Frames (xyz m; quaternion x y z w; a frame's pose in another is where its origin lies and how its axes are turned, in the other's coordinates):
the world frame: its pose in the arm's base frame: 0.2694 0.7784 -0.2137 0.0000 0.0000 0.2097 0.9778
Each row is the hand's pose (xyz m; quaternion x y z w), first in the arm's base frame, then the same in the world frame.
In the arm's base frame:
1: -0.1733 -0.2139 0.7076 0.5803 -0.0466 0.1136 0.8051
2: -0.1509 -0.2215 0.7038 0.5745 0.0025 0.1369 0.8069
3: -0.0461 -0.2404 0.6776 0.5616 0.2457 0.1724 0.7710
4: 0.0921 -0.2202 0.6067 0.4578 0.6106 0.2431 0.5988
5: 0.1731 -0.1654 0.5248 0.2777 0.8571 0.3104 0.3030
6: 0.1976 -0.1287 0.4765 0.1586 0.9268 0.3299 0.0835
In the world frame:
1: -0.8107 -0.7235 0.9213 0.5576 -0.1672 -0.0577 0.8110
2: -0.7934 -0.7396 0.9175 0.5623 -0.1180 -0.0353 0.8177
3: -0.7055 -0.7998 0.8913 0.6007 0.1225 0.0069 0.7900
4: -0.5712 -0.8381 0.8204 0.5756 0.5010 0.1121 0.6364
5: -0.4748 -0.8213 0.7385 0.4513 0.7799 0.2400 0.3614
6: -0.4375 -0.7979 0.6902 0.3494 0.8730 0.3051 0.1508

